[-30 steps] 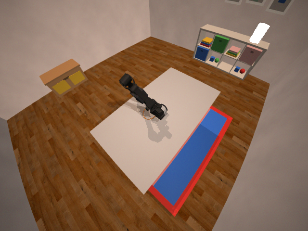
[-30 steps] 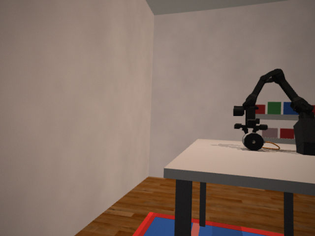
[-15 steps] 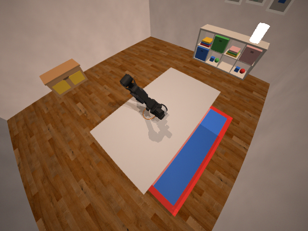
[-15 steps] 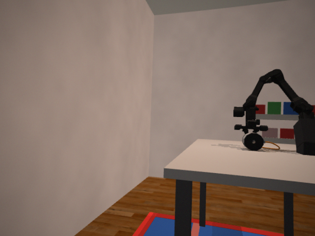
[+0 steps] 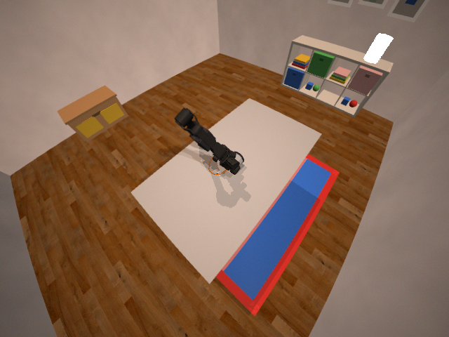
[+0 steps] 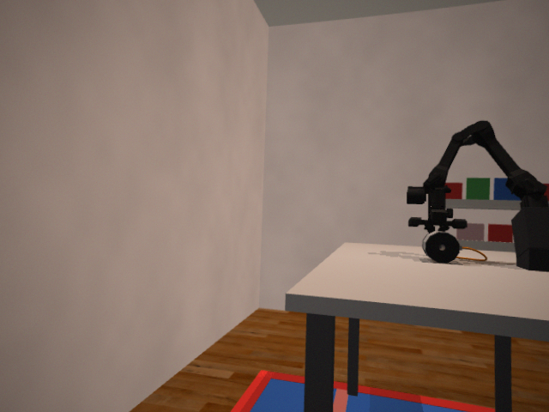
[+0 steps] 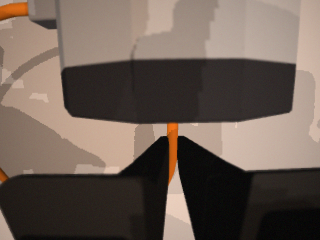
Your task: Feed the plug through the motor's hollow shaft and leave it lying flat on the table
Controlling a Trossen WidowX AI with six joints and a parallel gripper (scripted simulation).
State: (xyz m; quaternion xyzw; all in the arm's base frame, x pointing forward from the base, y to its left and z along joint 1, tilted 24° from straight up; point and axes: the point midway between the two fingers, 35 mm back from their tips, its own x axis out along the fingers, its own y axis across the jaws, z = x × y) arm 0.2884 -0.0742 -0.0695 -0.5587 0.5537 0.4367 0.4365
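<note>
Now: hand 5 cm to the right of the grey plug and 3 cm above it.
</note>
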